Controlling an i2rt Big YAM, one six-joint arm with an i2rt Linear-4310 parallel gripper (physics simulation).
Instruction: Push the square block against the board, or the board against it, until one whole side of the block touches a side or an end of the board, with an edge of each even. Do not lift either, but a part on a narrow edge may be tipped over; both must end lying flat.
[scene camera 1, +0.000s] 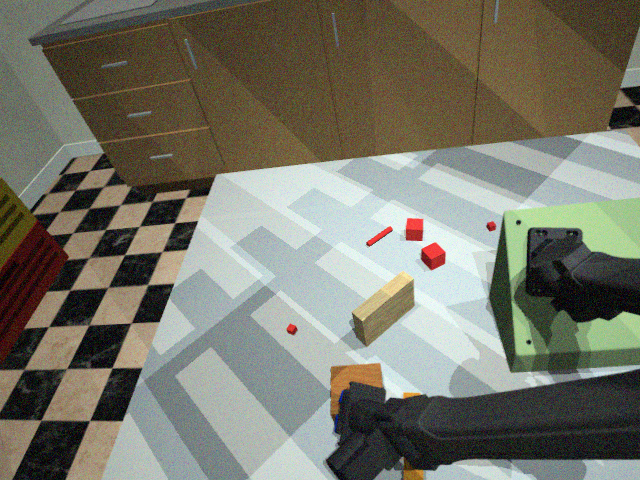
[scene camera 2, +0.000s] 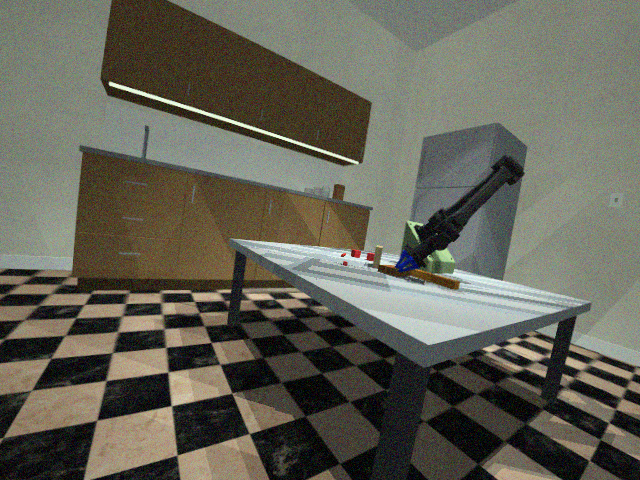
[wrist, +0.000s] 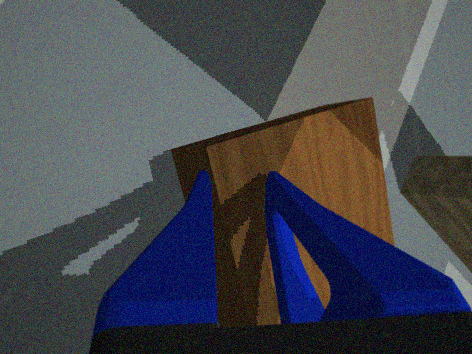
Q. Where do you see my gripper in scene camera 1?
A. At 340, 408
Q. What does the pale wooden board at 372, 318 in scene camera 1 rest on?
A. The table.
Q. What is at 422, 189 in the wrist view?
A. A pale wooden board.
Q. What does my gripper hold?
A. A square wooden block.
